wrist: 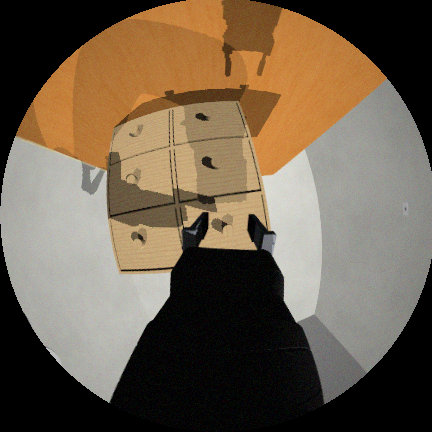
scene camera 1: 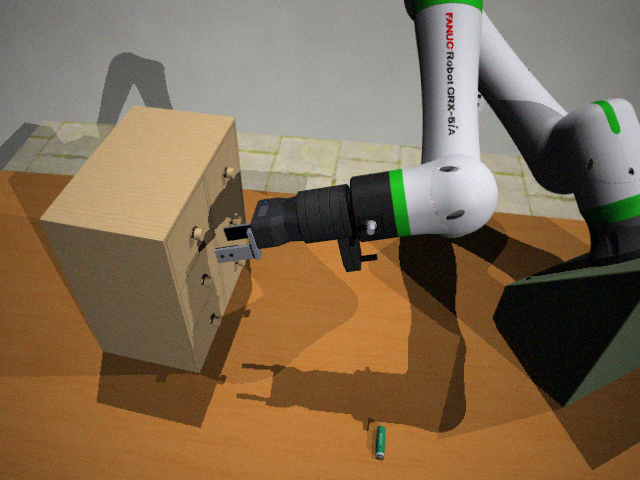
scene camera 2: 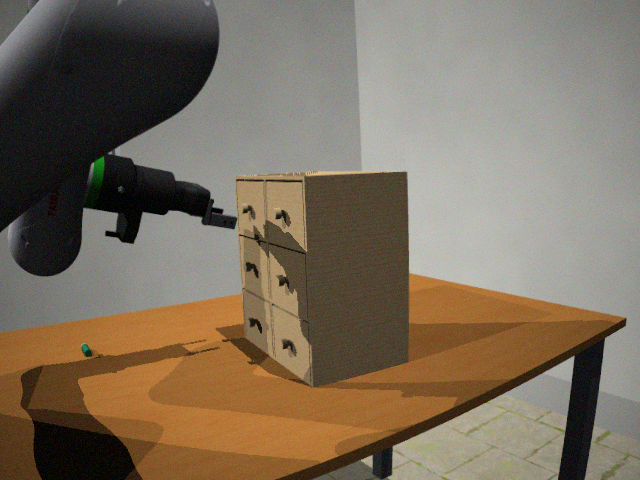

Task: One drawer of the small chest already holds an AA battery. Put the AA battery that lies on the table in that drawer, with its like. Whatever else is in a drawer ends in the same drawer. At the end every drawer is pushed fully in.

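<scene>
The small wooden chest [scene camera 1: 139,170] [scene camera 2: 356,279] [wrist: 150,257] has two columns of three drawers, all looking shut; their contents are hidden. The green AA battery [scene camera 1: 380,442] [scene camera 2: 86,349] lies on the table [scene camera 1: 310,449] [scene camera 2: 206,423] [wrist: 310,90], and does not show in the wrist view. My gripper [scene camera 1: 221,243] [scene camera 2: 230,217] [wrist: 227,220] is open and empty, roughly level, pointing at the chest's front. It is a short way in front of the top drawer in the column nearer the battery. That drawer's knob [scene camera 1: 197,233] [scene camera 2: 248,209] [wrist: 227,229] appears between the fingers in the wrist view, apart from them.
Round knobs stick out from the other drawers, including the neighbouring top drawer's knob [scene camera 1: 229,172] [scene camera 2: 281,215] [wrist: 140,239]. The robot's dark base [scene camera 1: 563,320] stands at the right in scene camera 1. The arm's shadows fall across the table and the drawer fronts.
</scene>
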